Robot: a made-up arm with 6 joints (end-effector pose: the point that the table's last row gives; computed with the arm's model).
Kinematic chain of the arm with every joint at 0, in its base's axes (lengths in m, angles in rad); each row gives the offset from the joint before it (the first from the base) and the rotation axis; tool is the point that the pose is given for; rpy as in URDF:
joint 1: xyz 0 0 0.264 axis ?
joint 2: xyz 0 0 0 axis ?
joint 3: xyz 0.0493 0 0.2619 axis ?
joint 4: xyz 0.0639 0 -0.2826 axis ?
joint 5: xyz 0 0 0 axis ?
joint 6: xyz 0.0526 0 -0.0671 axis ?
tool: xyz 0 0 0 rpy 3.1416 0 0
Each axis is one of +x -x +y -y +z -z.
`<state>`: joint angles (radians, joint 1 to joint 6).
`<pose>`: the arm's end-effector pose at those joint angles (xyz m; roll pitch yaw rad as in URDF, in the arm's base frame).
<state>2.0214 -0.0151 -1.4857 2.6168 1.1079 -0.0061</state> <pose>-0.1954 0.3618 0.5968 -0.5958 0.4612 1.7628</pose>
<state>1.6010 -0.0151 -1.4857 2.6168 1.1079 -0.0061</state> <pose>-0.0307 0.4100 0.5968 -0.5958 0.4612 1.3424</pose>
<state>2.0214 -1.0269 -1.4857 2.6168 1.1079 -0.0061</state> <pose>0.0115 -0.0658 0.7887 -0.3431 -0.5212 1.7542</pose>
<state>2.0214 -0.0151 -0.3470 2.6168 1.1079 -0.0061</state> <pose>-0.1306 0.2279 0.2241 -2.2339 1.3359 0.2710</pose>
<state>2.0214 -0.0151 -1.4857 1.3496 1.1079 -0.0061</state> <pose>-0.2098 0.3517 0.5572 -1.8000 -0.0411 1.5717</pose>
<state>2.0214 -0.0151 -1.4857 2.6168 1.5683 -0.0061</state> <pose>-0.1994 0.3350 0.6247 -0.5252 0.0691 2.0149</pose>
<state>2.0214 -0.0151 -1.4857 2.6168 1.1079 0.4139</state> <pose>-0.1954 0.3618 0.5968 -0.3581 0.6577 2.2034</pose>
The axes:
joint 1: +z
joint 2: +y
joint 3: +y
joint 4: -z
joint 5: +y
joint 6: -z

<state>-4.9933 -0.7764 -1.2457 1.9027 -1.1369 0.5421</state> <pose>0.0954 0.0477 0.6333 -1.7483 1.0833 -1.4748</pose>
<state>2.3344 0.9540 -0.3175 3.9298 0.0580 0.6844</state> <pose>-0.0639 0.0169 0.0741 -2.5451 -0.0216 -2.2730</pose>
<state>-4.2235 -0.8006 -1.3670 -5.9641 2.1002 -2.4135</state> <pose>-0.0698 0.0748 0.6335 2.8848 -0.1069 -1.6247</pose>
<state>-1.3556 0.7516 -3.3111 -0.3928 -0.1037 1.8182</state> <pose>0.0872 -0.2929 0.7742 -0.4778 -0.1017 -3.0353</pose>
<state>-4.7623 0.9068 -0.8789 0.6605 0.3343 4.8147</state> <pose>0.0325 0.3110 0.0211 -2.7886 0.0527 2.3354</pose>
